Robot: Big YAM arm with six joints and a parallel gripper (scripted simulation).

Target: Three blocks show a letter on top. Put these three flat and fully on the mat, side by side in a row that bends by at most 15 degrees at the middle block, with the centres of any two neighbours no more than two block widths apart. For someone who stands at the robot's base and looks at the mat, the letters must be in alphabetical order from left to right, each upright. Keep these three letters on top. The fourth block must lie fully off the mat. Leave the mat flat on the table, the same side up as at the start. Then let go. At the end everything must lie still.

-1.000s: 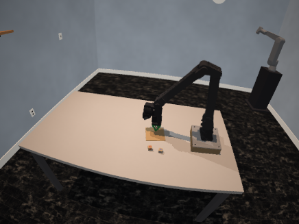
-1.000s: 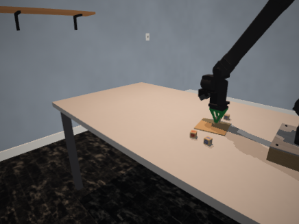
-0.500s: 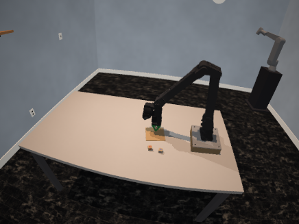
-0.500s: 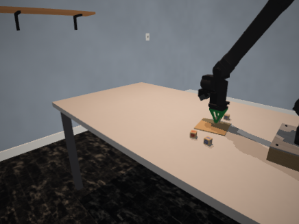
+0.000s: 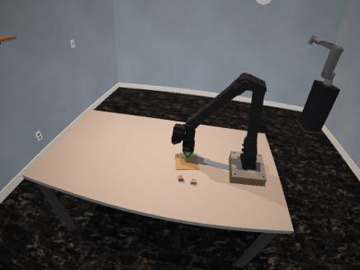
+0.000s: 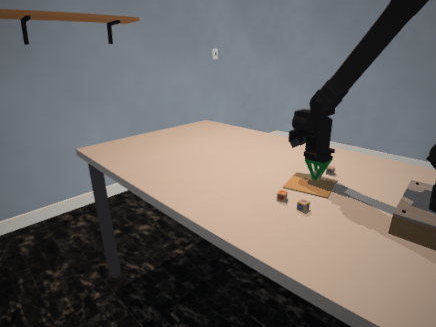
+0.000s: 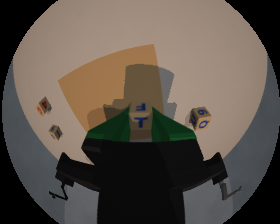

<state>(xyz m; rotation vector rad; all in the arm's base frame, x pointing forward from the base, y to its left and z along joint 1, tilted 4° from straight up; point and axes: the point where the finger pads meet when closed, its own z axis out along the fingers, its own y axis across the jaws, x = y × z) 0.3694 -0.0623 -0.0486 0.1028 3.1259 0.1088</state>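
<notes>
The mat lies 40 mm to the left of my hand and 10 mm below it.
</notes>
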